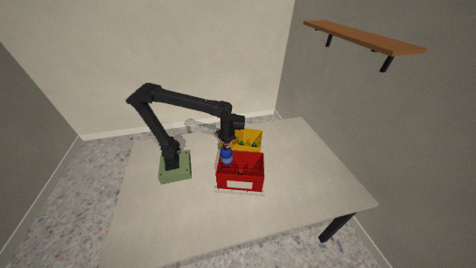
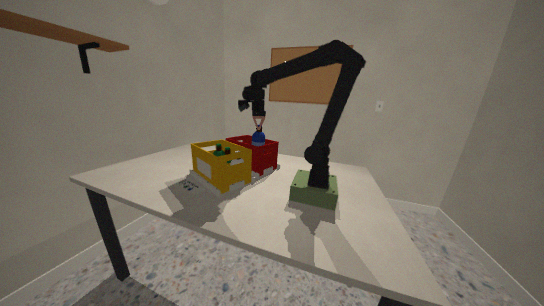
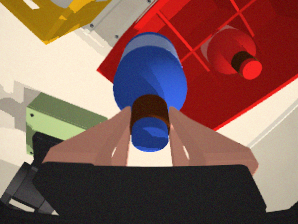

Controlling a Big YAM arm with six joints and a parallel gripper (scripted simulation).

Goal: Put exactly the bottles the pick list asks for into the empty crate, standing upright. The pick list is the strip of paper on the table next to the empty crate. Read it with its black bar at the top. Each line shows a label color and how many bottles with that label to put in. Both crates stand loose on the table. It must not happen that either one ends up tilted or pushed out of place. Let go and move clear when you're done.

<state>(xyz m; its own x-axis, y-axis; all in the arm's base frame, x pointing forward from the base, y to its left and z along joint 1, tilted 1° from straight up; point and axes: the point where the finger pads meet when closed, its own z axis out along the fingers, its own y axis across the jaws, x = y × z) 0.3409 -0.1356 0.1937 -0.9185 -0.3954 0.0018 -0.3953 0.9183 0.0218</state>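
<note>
My hand is 60 mm above the blue-label bottle. Round my hand: white-labelled bottle: 180 mm below, 140 mm to the left, 50 mm ahead; green-labelled bottle: 180 mm below, 130 mm ahead, 100 mm to the left; red-label bottle: 180 mm below, 120 mm to the right, 50 mm ahead.
</note>
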